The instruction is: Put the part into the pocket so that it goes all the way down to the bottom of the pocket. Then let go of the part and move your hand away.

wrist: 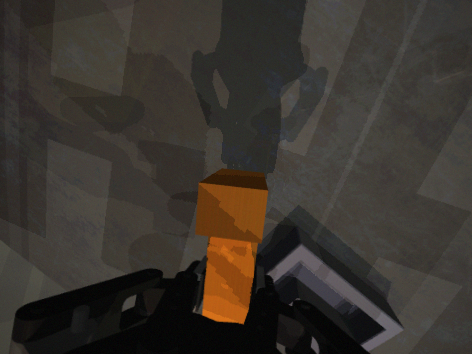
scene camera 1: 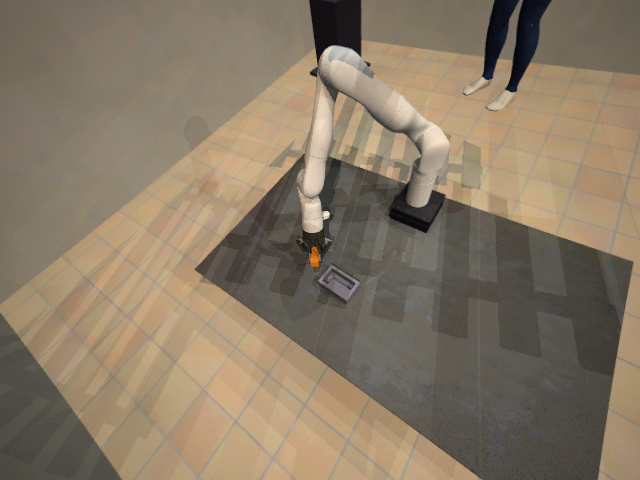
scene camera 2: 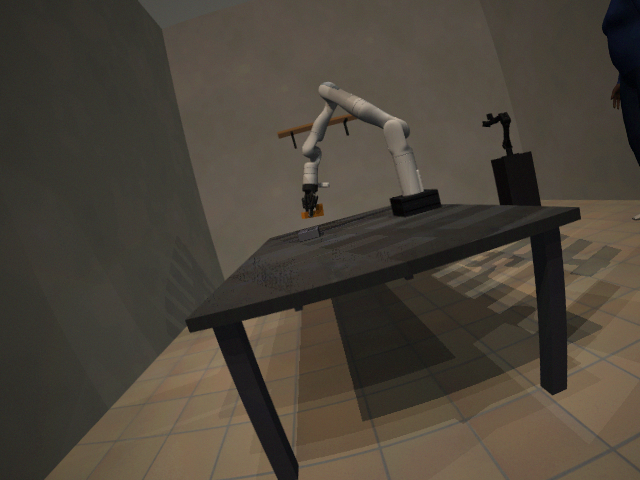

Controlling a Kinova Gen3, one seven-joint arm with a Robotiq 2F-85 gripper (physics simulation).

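Seen in the pictures: gripper, fingertip midpoint: [wrist: 232, 273] [scene camera 1: 315, 259] [scene camera 2: 308, 217]; arm's base, origin of the base link: [scene camera 1: 416, 198] [scene camera 2: 412, 193].
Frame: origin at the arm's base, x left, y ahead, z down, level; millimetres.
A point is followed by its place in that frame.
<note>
The orange part [scene camera 1: 314, 257] @[x -111, y 500, z -34 mm] [scene camera 2: 319, 210] @[x -141, y 441, z -24 mm] [wrist: 232, 212] @[x -160, y 438, z -55 mm] is a block with a wider end and a narrower stem. My gripper [scene camera 1: 314, 253] @[x -115, y 496, z -7 mm] [scene camera 2: 310, 211] @[x -115, y 496, z -7 mm] [wrist: 232, 273] @[x -115, y 496, z -7 mm] is shut on the stem, and the part hangs above the table, clear of it. The grey block with the pocket [scene camera 1: 347, 292] @[x 54, y 500, z 43 mm] [scene camera 2: 309, 234] @[x 67, y 477, z 58 mm] [wrist: 345, 285] @[x -15, y 451, z 43 mm] lies on the table beside and below the part. In the wrist view it is at the lower right, turned at an angle to the part and partly hidden by the gripper. The pocket's opening faces up.
The dark table [scene camera 1: 413, 310] @[x 266, y 380, z 79 mm] [scene camera 2: 361, 253] @[x 611, y 248, z 79 mm] bears the arm's black base [scene camera 1: 417, 210] @[x 37, y 49, z 1 mm] [scene camera 2: 416, 202] @[x 98, y 8, z 33 mm], which stands well away from the grey block. Behind the table are a black pedestal [scene camera 1: 337, 31] [scene camera 2: 516, 178] and a standing person [scene camera 1: 516, 46] [scene camera 2: 628, 67].
</note>
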